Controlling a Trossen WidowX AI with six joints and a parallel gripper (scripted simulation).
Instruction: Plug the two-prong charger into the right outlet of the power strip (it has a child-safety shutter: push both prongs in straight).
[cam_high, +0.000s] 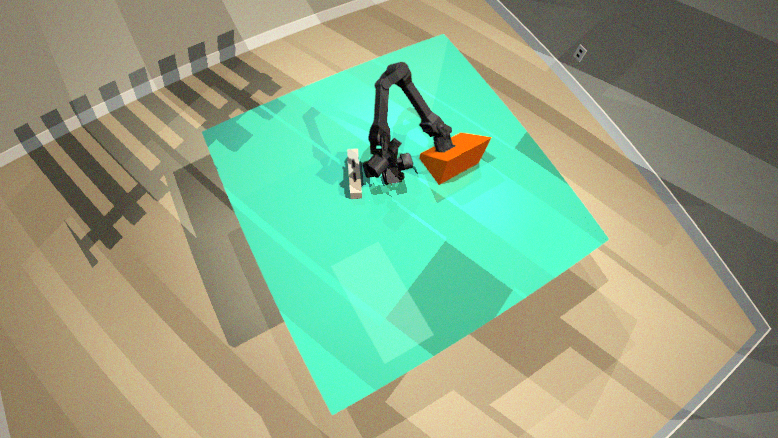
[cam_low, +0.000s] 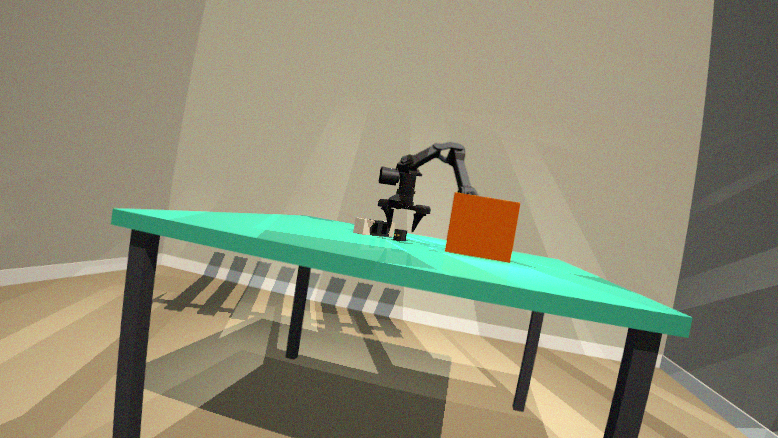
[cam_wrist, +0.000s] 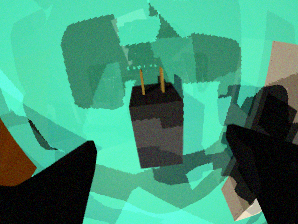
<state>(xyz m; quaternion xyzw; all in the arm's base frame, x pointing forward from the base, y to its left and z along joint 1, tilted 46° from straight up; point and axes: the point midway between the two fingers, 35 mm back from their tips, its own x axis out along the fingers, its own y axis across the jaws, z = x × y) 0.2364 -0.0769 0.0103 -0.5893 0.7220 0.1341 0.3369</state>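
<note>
Now: gripper tip 20 mm to the right of the dark two-prong charger and 20 mm above it.
</note>
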